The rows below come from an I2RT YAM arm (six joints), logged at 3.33 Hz.
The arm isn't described. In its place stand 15 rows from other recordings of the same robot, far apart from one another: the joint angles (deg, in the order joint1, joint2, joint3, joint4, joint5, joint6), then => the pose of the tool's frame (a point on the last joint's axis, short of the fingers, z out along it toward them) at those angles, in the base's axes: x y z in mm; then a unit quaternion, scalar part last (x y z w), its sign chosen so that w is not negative.
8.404, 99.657, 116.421, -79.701, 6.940, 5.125 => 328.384 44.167 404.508 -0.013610 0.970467 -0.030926 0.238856
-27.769, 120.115, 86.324, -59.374, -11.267, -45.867 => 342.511 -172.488 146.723 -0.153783 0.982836 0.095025 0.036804
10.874, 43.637, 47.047, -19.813, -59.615, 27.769 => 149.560 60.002 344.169 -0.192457 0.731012 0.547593 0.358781
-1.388, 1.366, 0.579, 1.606, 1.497, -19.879 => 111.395 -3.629 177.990 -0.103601 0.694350 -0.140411 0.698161
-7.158, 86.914, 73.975, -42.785, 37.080, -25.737 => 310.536 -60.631 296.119 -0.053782 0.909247 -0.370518 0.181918
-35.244, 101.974, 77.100, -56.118, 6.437, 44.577 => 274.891 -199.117 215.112 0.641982 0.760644 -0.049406 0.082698
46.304, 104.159, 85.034, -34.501, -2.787, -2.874 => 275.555 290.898 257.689 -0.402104 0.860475 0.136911 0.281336
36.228, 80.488, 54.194, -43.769, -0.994, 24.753 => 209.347 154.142 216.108 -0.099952 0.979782 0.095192 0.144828
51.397, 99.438, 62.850, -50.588, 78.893, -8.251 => 214.325 212.463 195.311 -0.370354 0.677526 -0.583675 0.251237
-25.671, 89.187, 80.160, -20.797, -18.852, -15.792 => 330.405 -146.044 344.733 -0.008304 0.857473 -0.042538 0.512700
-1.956, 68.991, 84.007, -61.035, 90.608, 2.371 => 196.234 -42.320 428.404 0.290610 0.641660 -0.658173 0.265755
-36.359, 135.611, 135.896, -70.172, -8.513, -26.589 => 398.461 -286.787 256.846 0.070703 0.979457 -0.028590 0.186675
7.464, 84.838, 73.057, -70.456, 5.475, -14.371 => 261.331 30.812 276.711 -0.185571 0.979143 -0.051637 0.064623
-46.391, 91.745, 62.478, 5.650, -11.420, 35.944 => 260.906 -263.673 266.319 0.507129 0.662695 0.033323 0.550041
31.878, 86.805, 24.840, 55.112, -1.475, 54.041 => 239.155 149.813 175.964 0.135396 0.735737 0.459227 0.479029
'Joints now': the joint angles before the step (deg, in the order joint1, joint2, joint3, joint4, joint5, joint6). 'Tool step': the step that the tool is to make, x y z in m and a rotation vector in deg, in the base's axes. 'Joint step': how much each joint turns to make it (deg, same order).
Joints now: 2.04 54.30 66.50 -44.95 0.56 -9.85
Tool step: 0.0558 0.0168 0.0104 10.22 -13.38 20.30
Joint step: 0.32 8.50 -0.01 22.45 -22.16 0.04
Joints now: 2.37 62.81 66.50 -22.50 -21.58 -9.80
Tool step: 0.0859 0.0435 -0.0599 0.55 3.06 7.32
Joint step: 6.82 18.77 -0.01 16.05 -0.76 0.68
